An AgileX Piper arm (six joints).
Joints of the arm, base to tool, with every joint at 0 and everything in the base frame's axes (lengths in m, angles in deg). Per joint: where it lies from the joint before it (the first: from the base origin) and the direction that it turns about. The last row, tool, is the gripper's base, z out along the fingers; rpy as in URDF.
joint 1: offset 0 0 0.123 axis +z
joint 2: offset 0 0 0 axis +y
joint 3: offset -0.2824 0 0.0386 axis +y
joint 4: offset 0.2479 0 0.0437 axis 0.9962 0 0.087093
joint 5: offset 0 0 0 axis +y
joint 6: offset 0.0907 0 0.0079 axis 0.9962 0 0.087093
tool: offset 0 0 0 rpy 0 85.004 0
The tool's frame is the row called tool.
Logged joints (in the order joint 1, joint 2, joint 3, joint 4, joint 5, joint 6), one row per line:
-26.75 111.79 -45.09 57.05 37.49 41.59
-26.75 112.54 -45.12 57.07 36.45 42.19
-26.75 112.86 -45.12 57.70 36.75 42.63
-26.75 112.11 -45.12 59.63 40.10 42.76
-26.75 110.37 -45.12 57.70 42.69 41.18
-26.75 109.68 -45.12 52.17 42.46 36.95
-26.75 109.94 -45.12 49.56 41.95 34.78
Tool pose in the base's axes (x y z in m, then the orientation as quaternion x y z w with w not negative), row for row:
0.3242 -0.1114 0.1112 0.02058 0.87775 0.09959 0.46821
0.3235 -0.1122 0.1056 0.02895 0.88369 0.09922 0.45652
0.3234 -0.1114 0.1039 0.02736 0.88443 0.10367 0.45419
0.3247 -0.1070 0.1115 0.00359 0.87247 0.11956 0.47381
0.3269 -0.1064 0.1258 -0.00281 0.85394 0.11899 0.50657
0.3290 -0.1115 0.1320 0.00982 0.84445 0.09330 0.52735
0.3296 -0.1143 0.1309 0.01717 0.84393 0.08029 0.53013
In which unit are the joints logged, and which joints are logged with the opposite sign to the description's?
The joints are logged in degrees. Opposite sign: joint 4, joint 5.
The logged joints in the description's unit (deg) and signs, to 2 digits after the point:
-26.75 111.79 -45.09 -57.05 -37.49 41.59
-26.75 112.54 -45.12 -57.07 -36.45 42.19
-26.75 112.86 -45.12 -57.70 -36.75 42.63
-26.75 112.11 -45.12 -59.63 -40.10 42.76
-26.75 110.37 -45.12 -57.70 -42.69 41.18
-26.75 109.68 -45.12 -52.17 -42.46 36.95
-26.75 109.94 -45.12 -49.56 -41.95 34.78

